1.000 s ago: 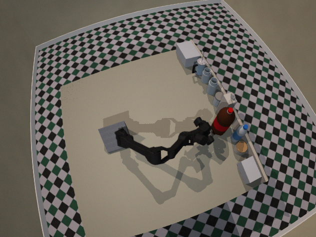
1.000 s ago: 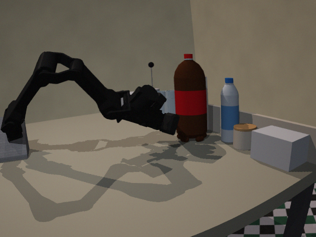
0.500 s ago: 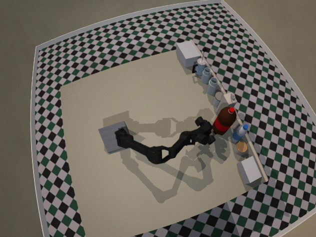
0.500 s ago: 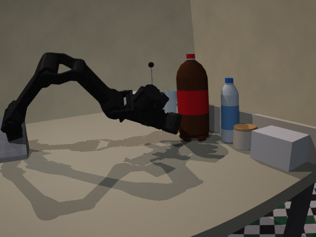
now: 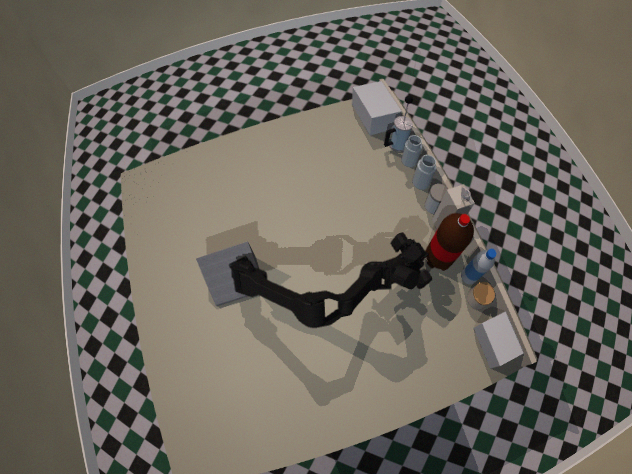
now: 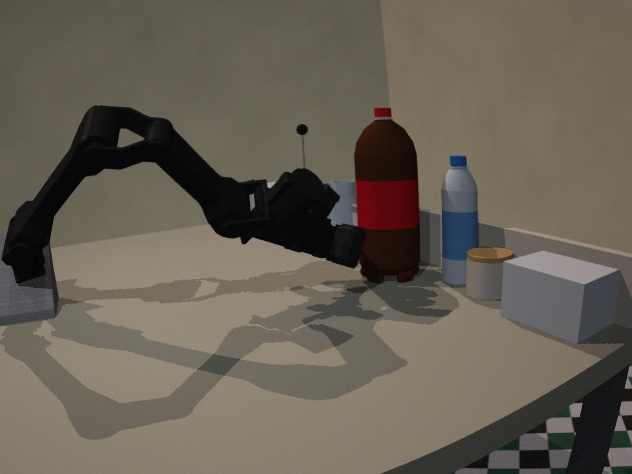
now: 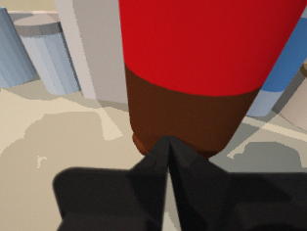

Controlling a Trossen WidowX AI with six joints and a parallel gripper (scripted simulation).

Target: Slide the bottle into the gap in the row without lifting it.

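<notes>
Right now my hand is 90 mm short of the brown cola bottle, 80 mm below it and 20 mm to the left of it. From my hand the other things lie so: blue-capped water bottle: 150 mm ahead, 130 mm to the right, 40 mm above; then french press: 470 mm to the left, 200 mm ahead, 70 mm above; then cork-lidded jar: 220 mm to the right, 130 mm ahead, 30 mm below.
</notes>
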